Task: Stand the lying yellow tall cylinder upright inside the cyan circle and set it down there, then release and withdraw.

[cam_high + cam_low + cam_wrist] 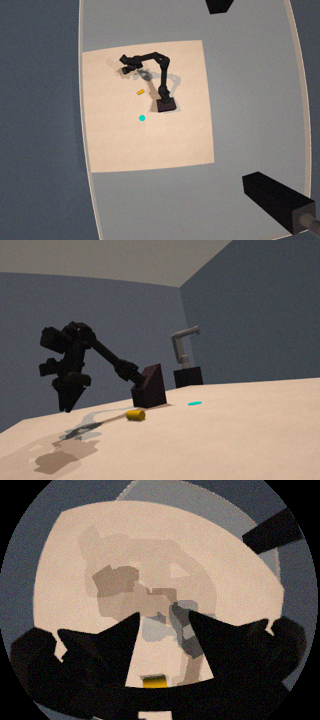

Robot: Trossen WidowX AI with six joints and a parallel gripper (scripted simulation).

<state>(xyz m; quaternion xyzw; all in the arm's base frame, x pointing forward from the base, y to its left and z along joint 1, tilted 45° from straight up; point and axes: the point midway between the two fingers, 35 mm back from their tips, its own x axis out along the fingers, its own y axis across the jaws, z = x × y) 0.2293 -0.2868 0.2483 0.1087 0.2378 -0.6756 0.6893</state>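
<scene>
Right now the yellow tall cylinder is 20 mm behind my gripper tip, 220 mm to the left of it and 70 mm below it. Also, from my gripper tip: cyan circle 30 mm ahead, 480 mm to the left, 80 mm below.
</scene>
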